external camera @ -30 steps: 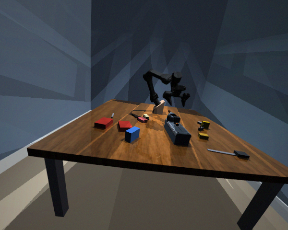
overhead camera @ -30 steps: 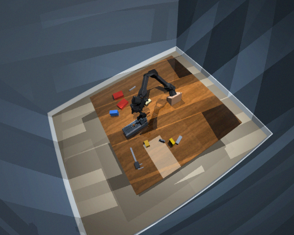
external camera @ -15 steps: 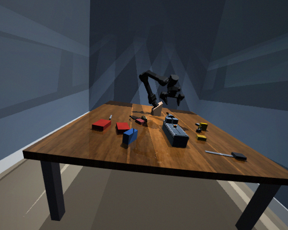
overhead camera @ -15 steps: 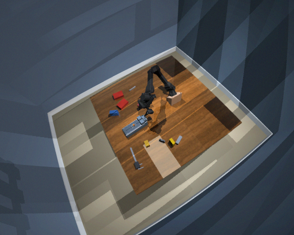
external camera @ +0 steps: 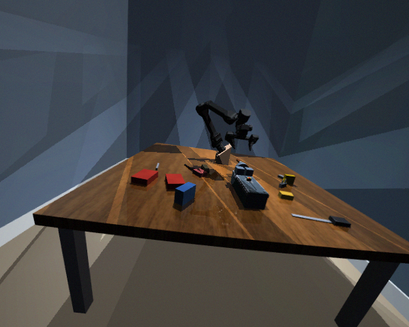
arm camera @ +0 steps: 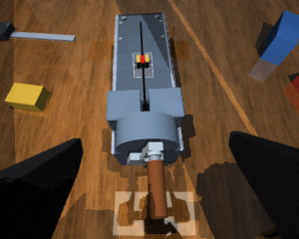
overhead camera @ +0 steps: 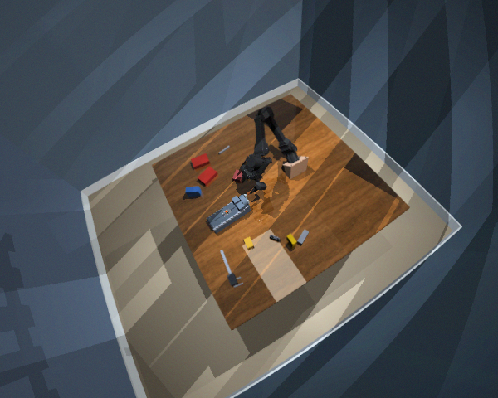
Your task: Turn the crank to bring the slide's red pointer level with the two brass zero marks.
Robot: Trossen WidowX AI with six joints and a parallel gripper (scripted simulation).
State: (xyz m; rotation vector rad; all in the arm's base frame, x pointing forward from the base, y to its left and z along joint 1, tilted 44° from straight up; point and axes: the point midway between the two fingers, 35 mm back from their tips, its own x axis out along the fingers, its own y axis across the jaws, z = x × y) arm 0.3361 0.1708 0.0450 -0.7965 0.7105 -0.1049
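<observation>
My gripper tip is 7 cm above the brown crank handle and 2 cm past it. The rest, counted from my gripper tip: pink block 22 cm to the right, 18 cm below, 1 cm behind; ochre block 25 cm to the left, 18 cm below, 11 cm ahead; red pointer 16 cm ahead, 11 cm below, 3 cm to the left.
</observation>
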